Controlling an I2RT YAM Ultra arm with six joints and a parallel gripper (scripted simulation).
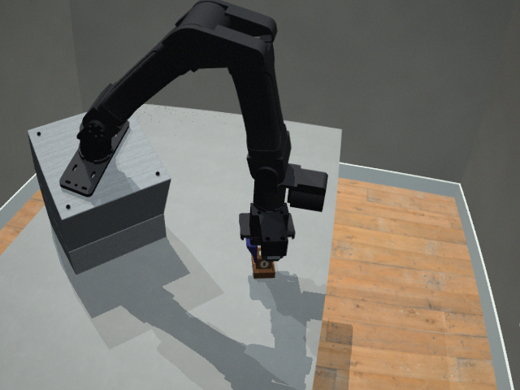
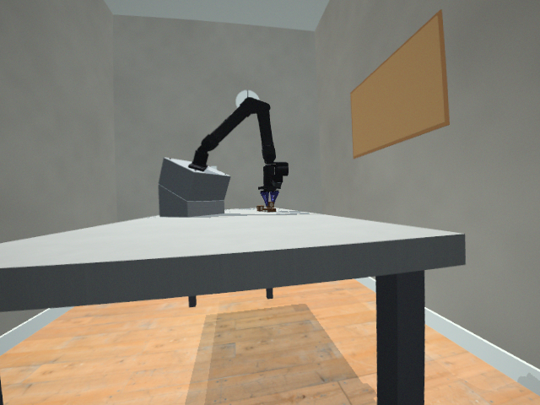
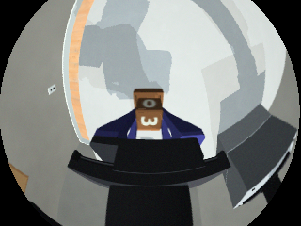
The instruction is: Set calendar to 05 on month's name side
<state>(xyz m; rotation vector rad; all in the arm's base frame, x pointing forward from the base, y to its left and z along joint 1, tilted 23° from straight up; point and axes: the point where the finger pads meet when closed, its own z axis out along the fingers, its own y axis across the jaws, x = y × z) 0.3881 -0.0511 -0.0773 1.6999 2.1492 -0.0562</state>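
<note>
Right now my hand is right at the brown wooden cube. From my hand the other things lie so: brown tray: 30 mm below, 20 mm to the left.
</note>
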